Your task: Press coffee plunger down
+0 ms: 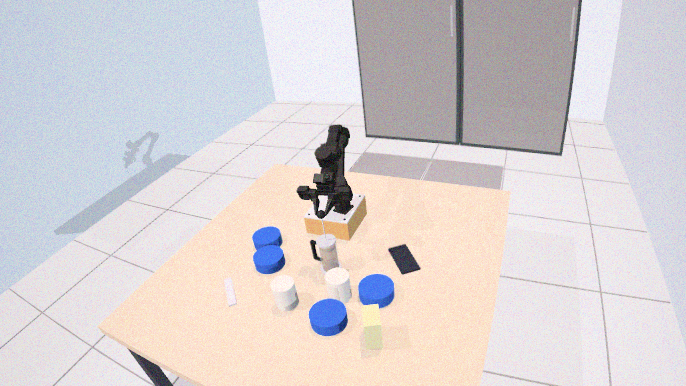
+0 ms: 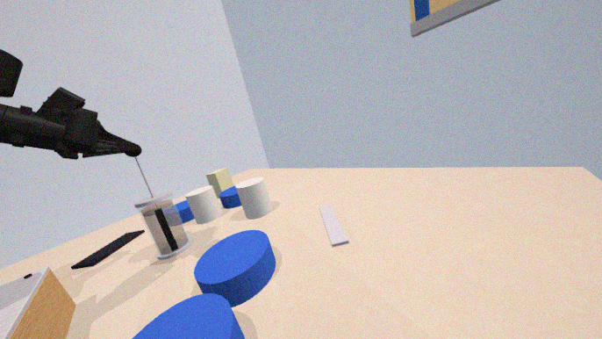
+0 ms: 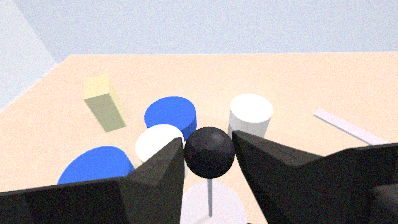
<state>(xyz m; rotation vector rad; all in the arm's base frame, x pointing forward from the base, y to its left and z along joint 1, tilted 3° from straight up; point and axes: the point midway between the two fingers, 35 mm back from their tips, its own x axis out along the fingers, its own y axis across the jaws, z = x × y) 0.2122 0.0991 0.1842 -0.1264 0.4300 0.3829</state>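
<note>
Right now the coffee press is 130 mm below my gripper tip, 20 mm to the right of it and 10 mm behind it. Round my gripper tip: black flat slab 250 mm below, 210 mm to the left, 180 mm behind; pale yellow block 300 mm to the left, 200 mm below, 180 mm ahead.
</note>
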